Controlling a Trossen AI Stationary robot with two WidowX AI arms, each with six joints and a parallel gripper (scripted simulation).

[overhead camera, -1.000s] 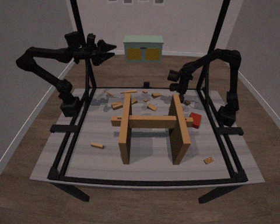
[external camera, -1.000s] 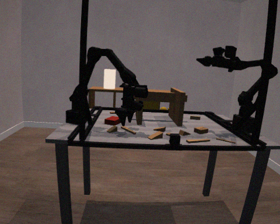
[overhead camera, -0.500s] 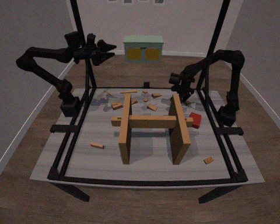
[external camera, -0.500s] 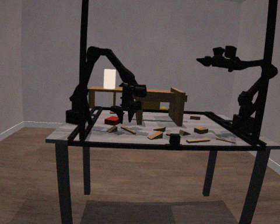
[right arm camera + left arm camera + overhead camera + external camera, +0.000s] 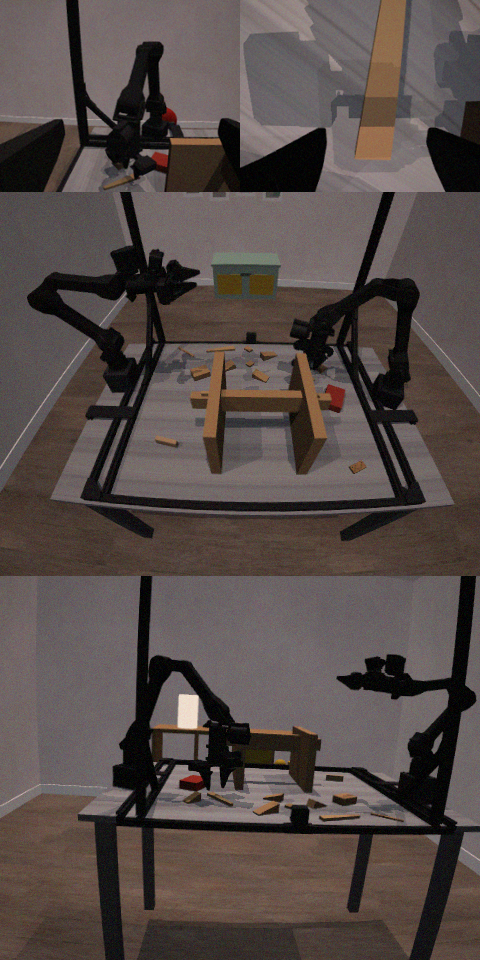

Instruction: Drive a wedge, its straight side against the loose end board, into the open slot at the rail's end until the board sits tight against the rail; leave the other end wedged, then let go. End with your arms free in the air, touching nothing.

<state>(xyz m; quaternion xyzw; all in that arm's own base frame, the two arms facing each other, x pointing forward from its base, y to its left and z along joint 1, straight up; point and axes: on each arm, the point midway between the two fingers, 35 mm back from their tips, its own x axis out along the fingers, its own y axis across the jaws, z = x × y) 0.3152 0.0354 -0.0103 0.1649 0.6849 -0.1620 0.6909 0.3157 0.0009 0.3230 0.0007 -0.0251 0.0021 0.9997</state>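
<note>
Right now my left hand is 120 mm short of the red block, 80 mm to the right of it and 50 mm above it.
</note>
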